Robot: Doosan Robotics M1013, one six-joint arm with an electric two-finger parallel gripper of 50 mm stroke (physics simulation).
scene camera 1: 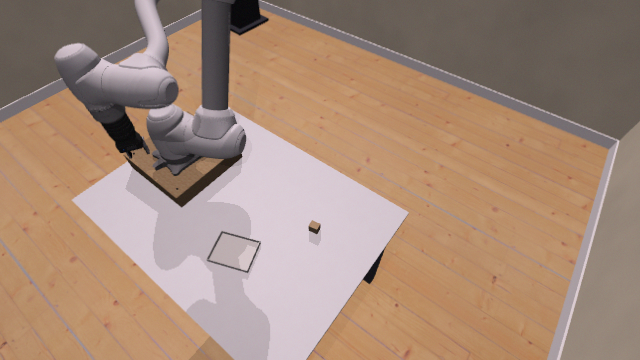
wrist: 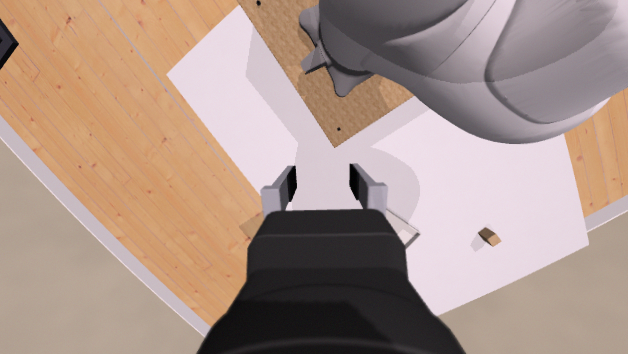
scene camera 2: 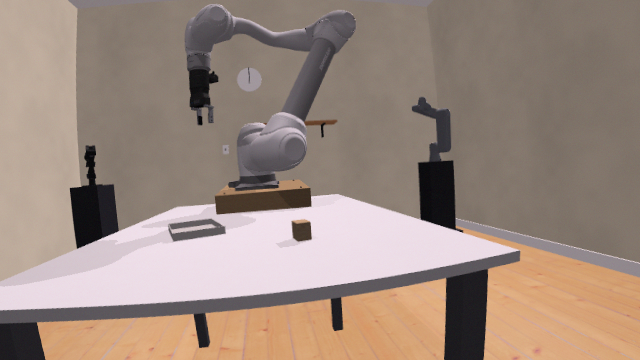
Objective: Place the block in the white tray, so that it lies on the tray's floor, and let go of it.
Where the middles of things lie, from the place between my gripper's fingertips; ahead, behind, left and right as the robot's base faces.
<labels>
Right now the white tray [scene camera 1: 230, 250] is 360 mm ahead of my hand, 340 mm below it and 40 mm to the left of it.
</labels>
